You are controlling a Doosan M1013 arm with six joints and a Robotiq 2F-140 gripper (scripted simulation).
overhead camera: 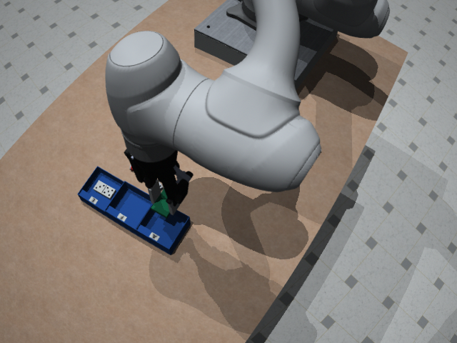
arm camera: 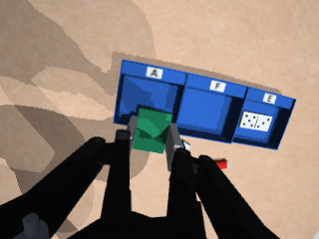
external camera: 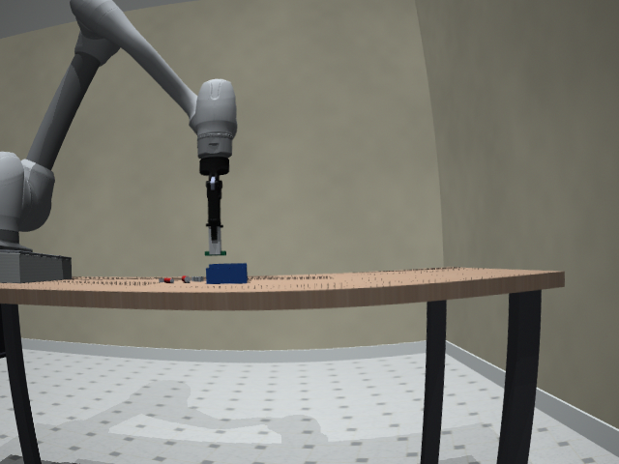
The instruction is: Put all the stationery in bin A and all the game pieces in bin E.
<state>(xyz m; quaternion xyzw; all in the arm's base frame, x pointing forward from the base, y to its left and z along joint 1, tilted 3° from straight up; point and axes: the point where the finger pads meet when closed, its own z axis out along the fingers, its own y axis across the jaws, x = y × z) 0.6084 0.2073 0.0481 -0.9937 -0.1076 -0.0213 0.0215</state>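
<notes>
My hand is 3 cm past the grey clip-like piece, 6 cm to the left of it and 9 cm above it. The rest, counted from my hand: green flat block: 3 cm below; then blue three-compartment bin: 5 cm ahead, 7 cm to the right, 7 cm below; then grey nut: 10 cm behind, 12 cm to the right, 9 cm below.
</notes>
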